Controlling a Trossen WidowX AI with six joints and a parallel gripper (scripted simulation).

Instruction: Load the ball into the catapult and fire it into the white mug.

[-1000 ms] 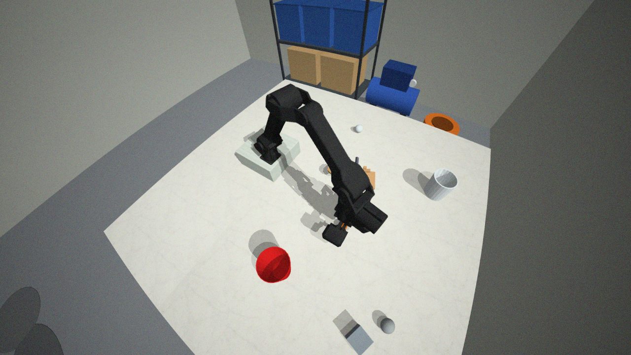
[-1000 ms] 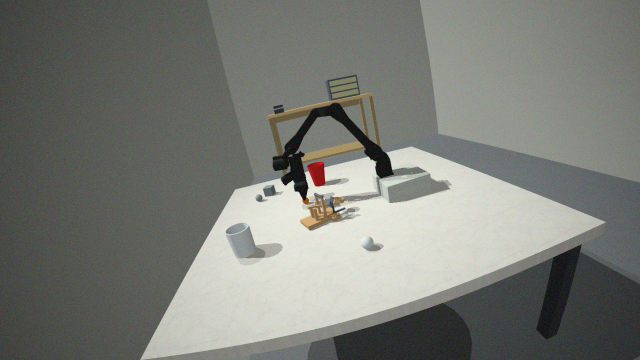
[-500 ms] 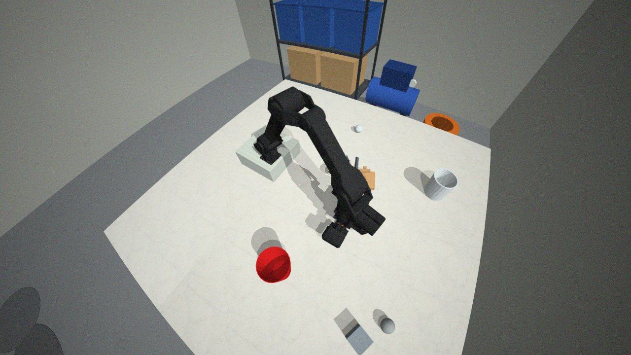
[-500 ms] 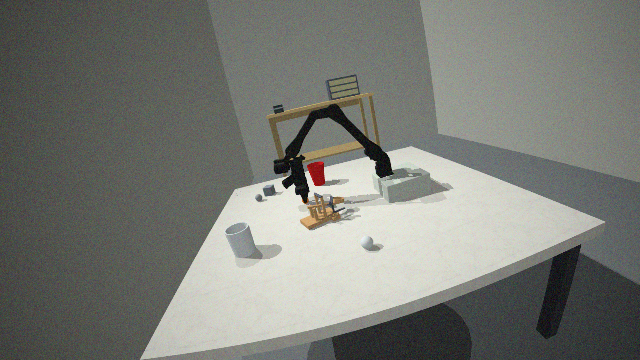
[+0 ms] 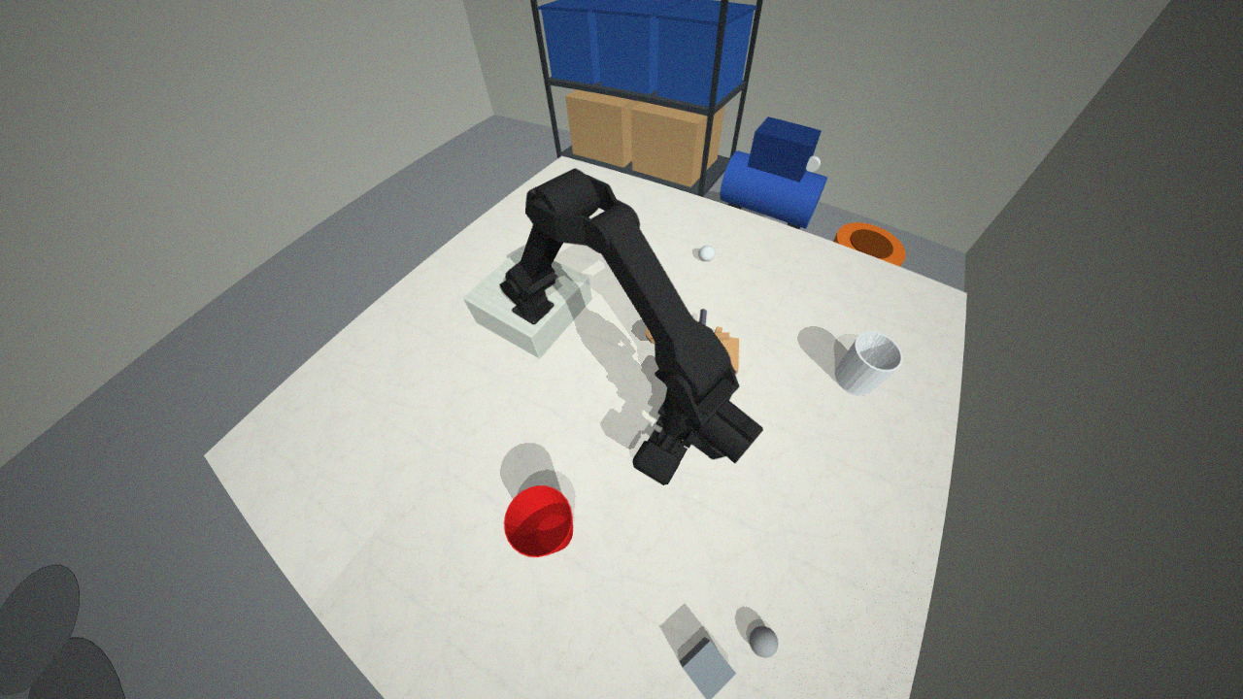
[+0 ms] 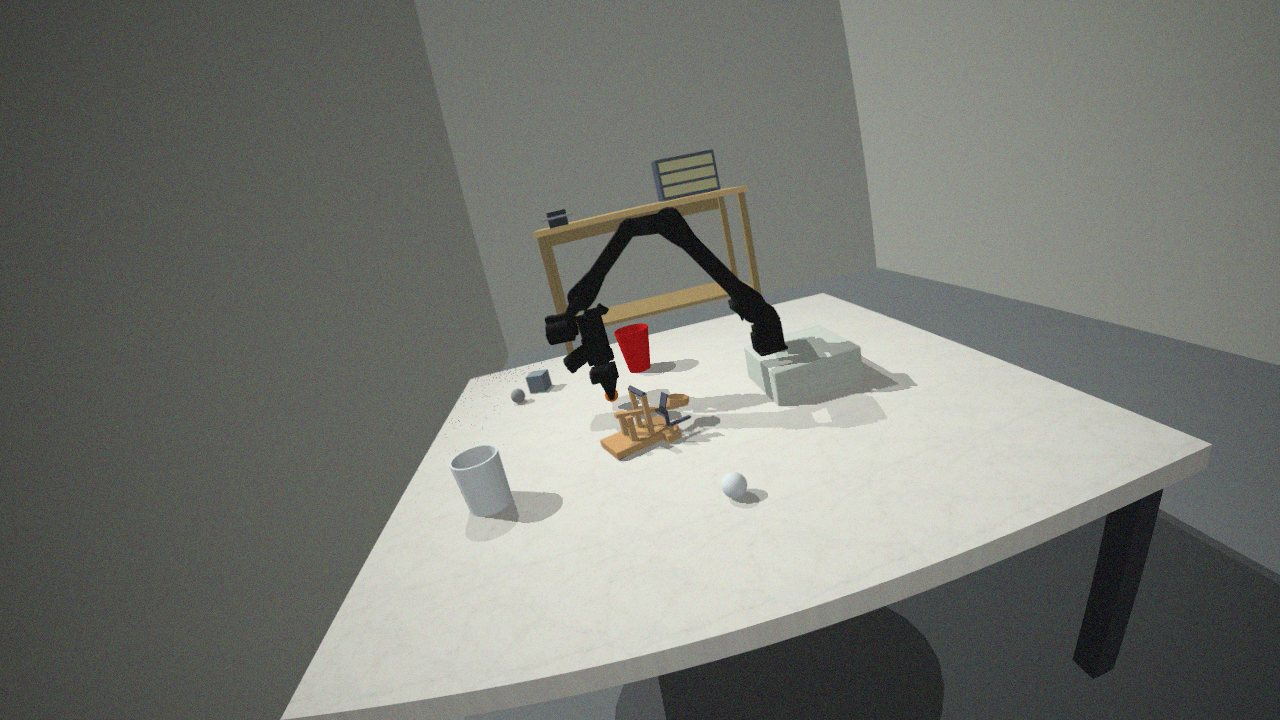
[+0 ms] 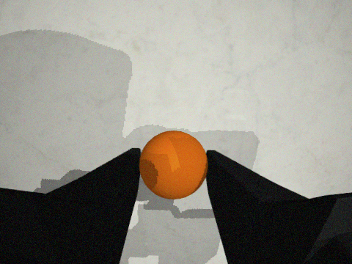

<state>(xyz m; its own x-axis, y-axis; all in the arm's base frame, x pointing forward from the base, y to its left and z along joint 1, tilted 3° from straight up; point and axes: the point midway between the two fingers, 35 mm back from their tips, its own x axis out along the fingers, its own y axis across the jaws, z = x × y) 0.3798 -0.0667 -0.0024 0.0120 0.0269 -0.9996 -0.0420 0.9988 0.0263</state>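
Right now my gripper tip is 22 cm to the right of the dark lever, 12 cm past it and 3 cm below it. Also, from my gripper tip: red cup 24 cm to the right, 8 cm behind, 1 cm above; orange ball 1 cm above; catapult 20 cm to the left, 9 cm behind, 3 cm above.
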